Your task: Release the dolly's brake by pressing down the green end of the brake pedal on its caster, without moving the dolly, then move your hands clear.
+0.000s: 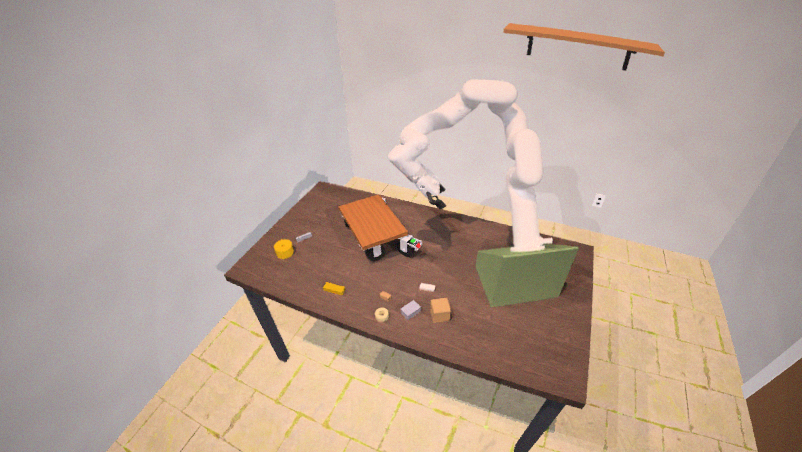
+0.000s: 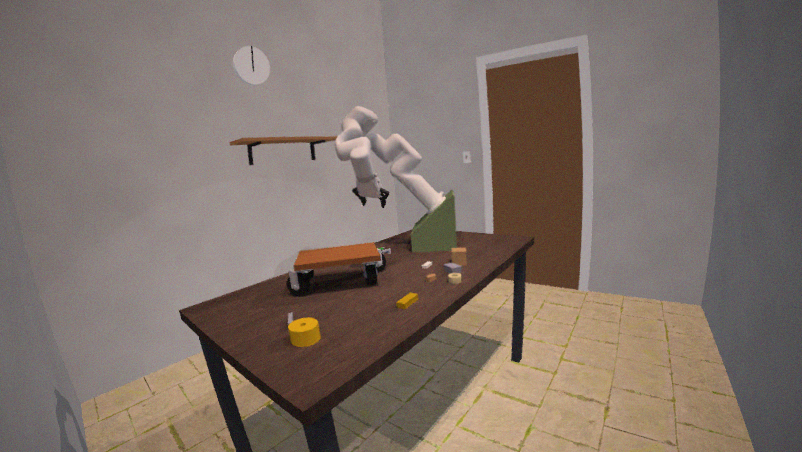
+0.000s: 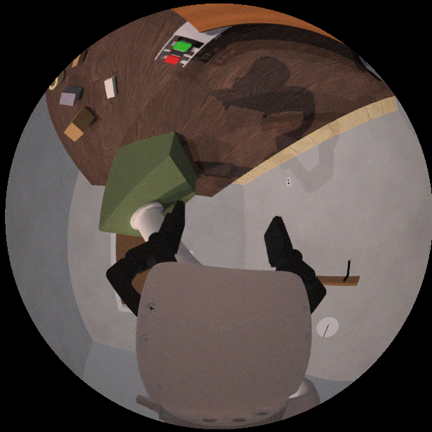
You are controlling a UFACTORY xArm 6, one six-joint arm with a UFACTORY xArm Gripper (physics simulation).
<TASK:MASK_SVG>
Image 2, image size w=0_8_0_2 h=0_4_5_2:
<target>dolly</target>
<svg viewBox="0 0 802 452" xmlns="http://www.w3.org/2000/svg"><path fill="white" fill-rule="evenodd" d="M391 249L385 249L385 247L376 248L374 242L300 251L294 263L294 269L289 271L287 288L292 295L300 297L310 289L309 279L314 276L313 269L363 263L363 274L367 285L377 284L377 274L383 271L386 266L386 258L383 254L391 254Z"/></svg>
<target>yellow cylinder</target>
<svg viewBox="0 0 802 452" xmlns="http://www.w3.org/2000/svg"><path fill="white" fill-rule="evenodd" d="M289 324L288 330L292 345L306 347L320 340L320 330L316 319L301 318Z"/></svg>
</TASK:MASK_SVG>
